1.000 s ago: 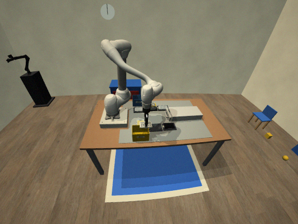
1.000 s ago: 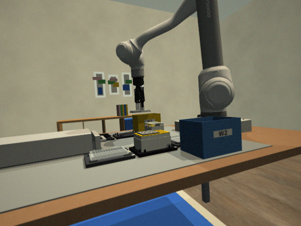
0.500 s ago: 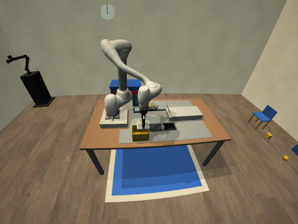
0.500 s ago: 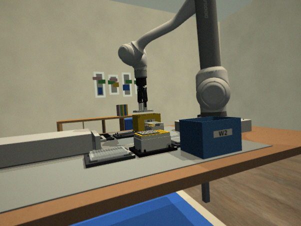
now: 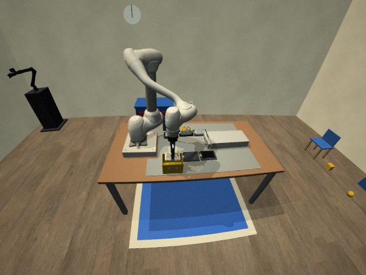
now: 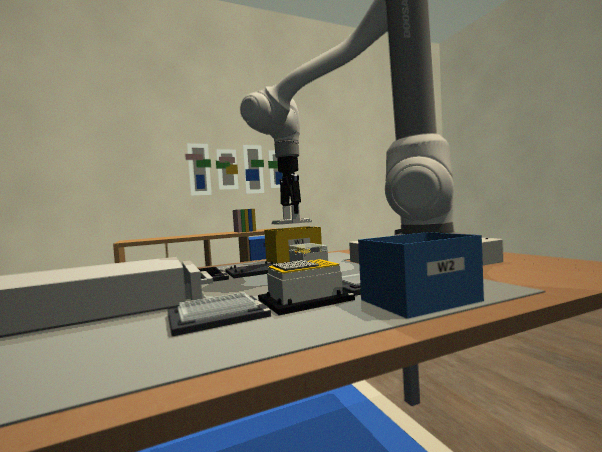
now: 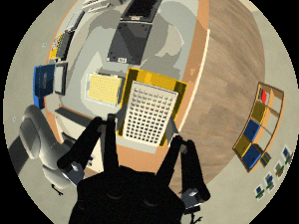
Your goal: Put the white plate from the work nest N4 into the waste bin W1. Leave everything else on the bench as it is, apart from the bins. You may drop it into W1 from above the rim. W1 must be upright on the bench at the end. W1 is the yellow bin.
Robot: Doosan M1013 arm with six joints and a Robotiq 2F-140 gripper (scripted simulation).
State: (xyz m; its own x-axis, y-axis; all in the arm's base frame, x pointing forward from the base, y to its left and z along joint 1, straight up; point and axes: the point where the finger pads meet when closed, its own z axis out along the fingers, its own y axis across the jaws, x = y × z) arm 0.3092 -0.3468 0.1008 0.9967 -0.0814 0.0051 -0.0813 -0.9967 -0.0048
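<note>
Right now the yellow bin W1 is 130 mm below my hand. Round my hand: yellow-topped tip box: 490 mm to the left, 210 mm ahead, 110 mm below; long grey box: 590 mm ahead, 280 mm to the left, 130 mm below; blue bin W2: 640 mm to the left, 130 mm below, 50 mm ahead.
</note>
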